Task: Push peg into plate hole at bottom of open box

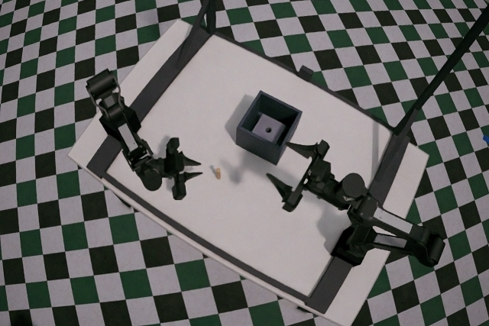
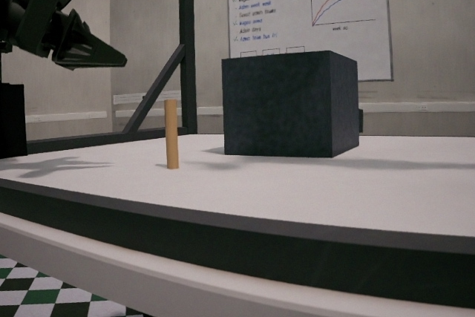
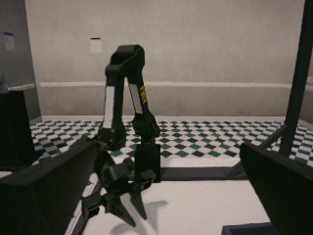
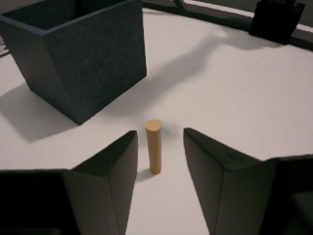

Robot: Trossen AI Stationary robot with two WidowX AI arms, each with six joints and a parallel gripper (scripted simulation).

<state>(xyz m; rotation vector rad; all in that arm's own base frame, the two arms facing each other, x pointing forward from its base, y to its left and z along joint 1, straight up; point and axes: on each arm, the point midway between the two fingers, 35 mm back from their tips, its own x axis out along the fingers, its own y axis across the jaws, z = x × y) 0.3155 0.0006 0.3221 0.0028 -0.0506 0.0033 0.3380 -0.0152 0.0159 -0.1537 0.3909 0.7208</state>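
My left hand is 200 mm to the left of the tan peg and 360 mm above it. The rest, counted from my left hand: dark border strip (220 mm ahead, 150 mm to the right, 390 mm below); then pale plate (220 mm behind, 130 mm to the right, 360 mm below).
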